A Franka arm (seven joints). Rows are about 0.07 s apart.
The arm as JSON. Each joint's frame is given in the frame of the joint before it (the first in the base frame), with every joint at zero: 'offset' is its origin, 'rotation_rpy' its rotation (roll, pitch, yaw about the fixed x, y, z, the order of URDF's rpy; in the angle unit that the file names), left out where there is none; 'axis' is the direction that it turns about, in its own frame. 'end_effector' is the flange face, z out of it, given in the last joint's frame.
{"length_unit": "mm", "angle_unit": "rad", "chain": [
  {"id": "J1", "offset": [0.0, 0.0, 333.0], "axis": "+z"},
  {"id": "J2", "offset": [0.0, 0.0, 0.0], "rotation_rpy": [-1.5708, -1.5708, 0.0], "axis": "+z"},
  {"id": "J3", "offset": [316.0, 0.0, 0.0], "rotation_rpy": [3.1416, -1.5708, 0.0], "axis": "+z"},
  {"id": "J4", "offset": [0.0, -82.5, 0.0], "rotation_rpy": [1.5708, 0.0, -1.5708], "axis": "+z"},
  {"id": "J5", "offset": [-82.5, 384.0, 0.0], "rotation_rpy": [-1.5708, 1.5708, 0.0], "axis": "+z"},
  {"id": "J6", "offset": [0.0, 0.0, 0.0], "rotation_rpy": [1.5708, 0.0, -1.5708], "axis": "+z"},
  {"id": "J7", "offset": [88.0, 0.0, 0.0], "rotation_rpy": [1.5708, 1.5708, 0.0], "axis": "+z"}
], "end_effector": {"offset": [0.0, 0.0, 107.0], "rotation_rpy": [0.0, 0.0, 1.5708]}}
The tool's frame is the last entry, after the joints.
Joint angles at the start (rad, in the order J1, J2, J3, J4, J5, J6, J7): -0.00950, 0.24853, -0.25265, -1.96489, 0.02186, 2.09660, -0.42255
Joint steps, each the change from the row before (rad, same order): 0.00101, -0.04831, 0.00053, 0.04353, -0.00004, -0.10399, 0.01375; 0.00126, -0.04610, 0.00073, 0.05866, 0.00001, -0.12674, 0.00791; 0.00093, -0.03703, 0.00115, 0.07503, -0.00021, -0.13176, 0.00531; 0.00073, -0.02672, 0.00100, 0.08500, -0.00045, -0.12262, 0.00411; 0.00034, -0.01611, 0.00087, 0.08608, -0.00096, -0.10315, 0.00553; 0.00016, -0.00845, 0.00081, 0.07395, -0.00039, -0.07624, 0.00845; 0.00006, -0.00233, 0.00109, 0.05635, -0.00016, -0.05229, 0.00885; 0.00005, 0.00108, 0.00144, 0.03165, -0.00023, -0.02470, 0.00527
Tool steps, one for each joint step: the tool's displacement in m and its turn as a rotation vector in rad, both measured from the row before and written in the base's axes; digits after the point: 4 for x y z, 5 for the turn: -0.0017, 0.0020, 0.0389, 0.01447, 0.00979, -0.01357; -0.0043, 0.0026, 0.0433, 0.01720, 0.01953, -0.00642; -0.0053, 0.0027, 0.0459, 0.01428, 0.01781, -0.00235; -0.0062, 0.0025, 0.0456, 0.00900, 0.00981, -0.00064; -0.0063, 0.0023, 0.0415, 0.00275, 0.00083, -0.00232; -0.0058, 0.0021, 0.0332, -0.00111, -0.00576, -0.00584; -0.0043, 0.0020, 0.0232, -0.00255, -0.00581, -0.00648; -0.0016, 0.0015, 0.0119, -0.00270, -0.00536, -0.00313
